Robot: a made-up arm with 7 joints.
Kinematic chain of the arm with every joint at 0, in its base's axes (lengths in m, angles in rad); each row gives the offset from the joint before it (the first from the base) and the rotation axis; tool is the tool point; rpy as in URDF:
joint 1: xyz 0 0 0.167 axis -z
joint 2: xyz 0 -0.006 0.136 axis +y
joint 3: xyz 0 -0.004 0.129 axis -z
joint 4: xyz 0 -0.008 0.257 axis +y
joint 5: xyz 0 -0.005 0.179 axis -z
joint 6: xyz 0 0 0.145 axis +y
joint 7: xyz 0 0 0.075 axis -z
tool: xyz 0 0 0 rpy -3.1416 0 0
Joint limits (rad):
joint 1: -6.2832..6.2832
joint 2: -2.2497..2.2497
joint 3: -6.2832..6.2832
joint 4: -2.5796..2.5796
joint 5: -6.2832..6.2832
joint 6: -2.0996..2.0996
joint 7: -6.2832..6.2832
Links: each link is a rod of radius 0.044 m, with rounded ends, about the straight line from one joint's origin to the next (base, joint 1, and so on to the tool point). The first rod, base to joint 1, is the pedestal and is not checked.
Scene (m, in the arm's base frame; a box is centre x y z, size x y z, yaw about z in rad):
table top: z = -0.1
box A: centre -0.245 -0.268 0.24 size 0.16 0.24 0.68 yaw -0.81
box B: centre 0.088 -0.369 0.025 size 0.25 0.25 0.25 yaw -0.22
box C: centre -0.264 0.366 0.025 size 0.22 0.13 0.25 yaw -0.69
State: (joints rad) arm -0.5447 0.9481 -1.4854 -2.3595 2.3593 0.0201 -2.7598
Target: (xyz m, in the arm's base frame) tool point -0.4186 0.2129 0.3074
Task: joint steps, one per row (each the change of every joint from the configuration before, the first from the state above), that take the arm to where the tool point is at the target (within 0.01 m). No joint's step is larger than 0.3 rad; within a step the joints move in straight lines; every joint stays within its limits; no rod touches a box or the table.
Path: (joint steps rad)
1: 0.2357 -0.2587 0.2233 0.2584 0.0000 -0.0514 0.0000
2: 0.2358 -0.2586 0.2233 0.2584 0.0000 -0.0513 0.0000
3: 0.2357 -0.2587 0.2233 0.2584 0.0001 -0.0514 0.0000
4: 0.1879 -0.2666 0.1794 -0.1006 -0.0049 -0.0075 0.0000
5: 0.1879 -0.2665 0.1794 -0.1005 -0.0050 -0.0075 0.0000
6: 0.1879 -0.2666 0.1794 -0.1005 -0.0049 -0.0076 0.0000

